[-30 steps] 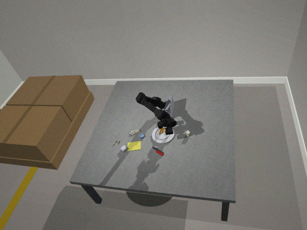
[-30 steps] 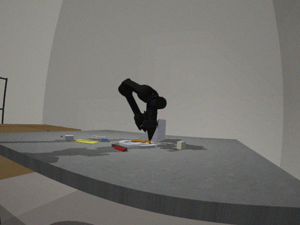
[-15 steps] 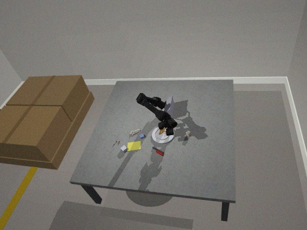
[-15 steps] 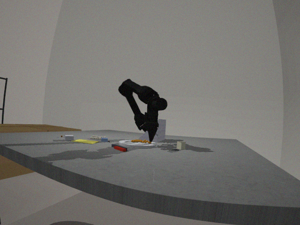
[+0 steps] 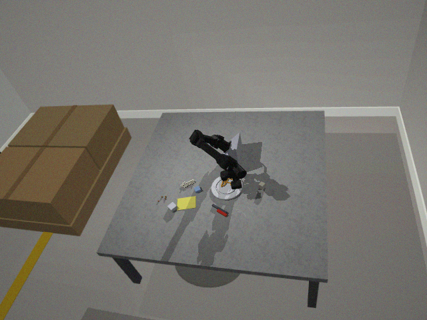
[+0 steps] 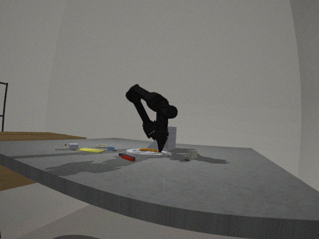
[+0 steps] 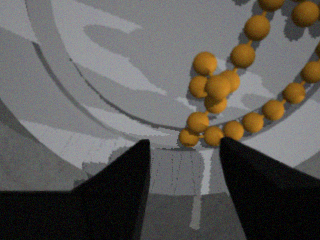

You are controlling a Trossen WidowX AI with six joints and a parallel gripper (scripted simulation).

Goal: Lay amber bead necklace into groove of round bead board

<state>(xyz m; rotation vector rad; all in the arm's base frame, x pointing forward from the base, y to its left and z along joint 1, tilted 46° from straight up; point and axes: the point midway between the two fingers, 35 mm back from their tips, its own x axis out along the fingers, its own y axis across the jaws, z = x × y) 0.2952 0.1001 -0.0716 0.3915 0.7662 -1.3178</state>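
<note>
Now: the round bead board 6 cm to the right of my gripper tip, 1 cm below it and 1 cm ahead of it. From my gripper tip the other things lie so: blue cube 25 cm to the right, 6 cm ahead, 1 cm below; then cream cube 16 cm to the left; then red-handled tool 20 cm ahead, 6 cm to the right, 1 cm below.
</note>
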